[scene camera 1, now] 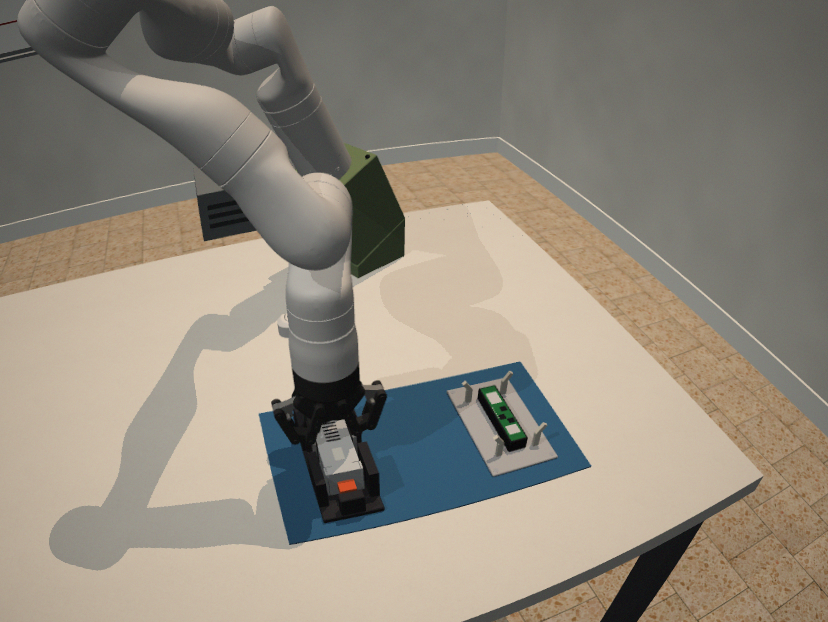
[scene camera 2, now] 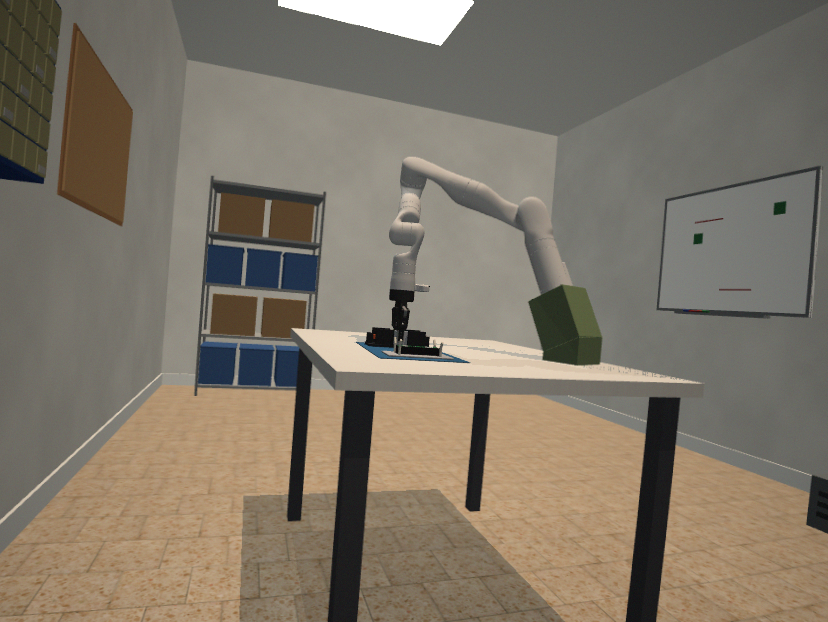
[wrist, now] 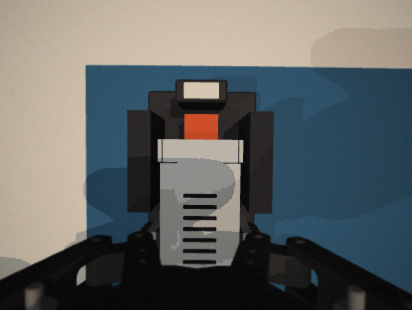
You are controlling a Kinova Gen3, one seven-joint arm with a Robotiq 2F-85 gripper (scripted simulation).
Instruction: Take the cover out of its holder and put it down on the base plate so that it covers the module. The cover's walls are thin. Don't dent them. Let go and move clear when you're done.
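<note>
Scene camera 2 shows the gripper, and you get the gripper in the wrist view too. There's also a grey cover in the pictures.
</note>
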